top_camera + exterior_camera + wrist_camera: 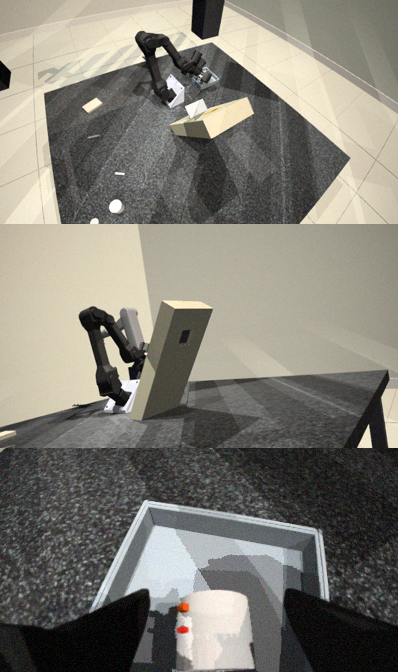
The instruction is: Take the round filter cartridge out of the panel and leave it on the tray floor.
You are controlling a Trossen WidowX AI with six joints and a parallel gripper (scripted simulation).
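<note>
Right now my gripper tip is 10 mm to the left of the round filter cartridge and 20 mm above it. From my gripper tip the other things lie so: grey rod: 90 mm ahead, 720 mm to the right, 50 mm below; light blue tray: 10 mm to the left, 40 mm below; tan block: 120 mm behind, 690 mm to the right, 40 mm below.
</note>
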